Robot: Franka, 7 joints.
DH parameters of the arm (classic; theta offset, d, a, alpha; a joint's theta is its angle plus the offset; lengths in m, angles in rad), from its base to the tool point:
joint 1: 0 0.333 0 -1.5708
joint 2: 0 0 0 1.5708
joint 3: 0 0.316 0.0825 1.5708
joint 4: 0 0 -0.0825 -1.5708
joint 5: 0 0.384 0 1.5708
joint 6: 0 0 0.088 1.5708
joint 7: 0 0.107 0 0
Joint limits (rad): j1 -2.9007..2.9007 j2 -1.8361..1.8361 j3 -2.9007..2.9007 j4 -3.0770..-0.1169 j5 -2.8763..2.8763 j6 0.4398..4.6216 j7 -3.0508..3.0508
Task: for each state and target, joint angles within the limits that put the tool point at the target. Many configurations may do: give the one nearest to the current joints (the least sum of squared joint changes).
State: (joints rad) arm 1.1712 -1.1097 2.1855 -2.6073 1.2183 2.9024 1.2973
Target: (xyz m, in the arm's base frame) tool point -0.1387 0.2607 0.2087
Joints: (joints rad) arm 0.9686 -1.2410 2.0560 -2.9754 1.2627 2.9015 1.2973
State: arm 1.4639 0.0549 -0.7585 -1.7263 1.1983 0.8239 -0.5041
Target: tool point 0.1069 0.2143 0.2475
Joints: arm 1.4577 0.2751 -0.7434 -2.6967 0.8329 0.7718 -0.5041
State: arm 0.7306 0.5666 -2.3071 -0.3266 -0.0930 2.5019 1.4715
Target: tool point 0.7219 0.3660 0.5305
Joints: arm 0.4683 1.3126 -2.3129 -0.1169 -0.1551 2.9976 1.4715
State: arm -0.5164 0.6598 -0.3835 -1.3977 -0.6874 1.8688 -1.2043
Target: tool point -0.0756 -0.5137 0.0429
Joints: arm -0.9716 1.0624 -0.5829 -1.8562 -0.6636 1.7943 -1.2043
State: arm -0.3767 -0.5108 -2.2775 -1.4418 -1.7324 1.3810 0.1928
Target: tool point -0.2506 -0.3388 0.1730
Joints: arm -0.0070 -0.6943 -2.0020 -2.3913 -1.4271 1.3236 0.1928
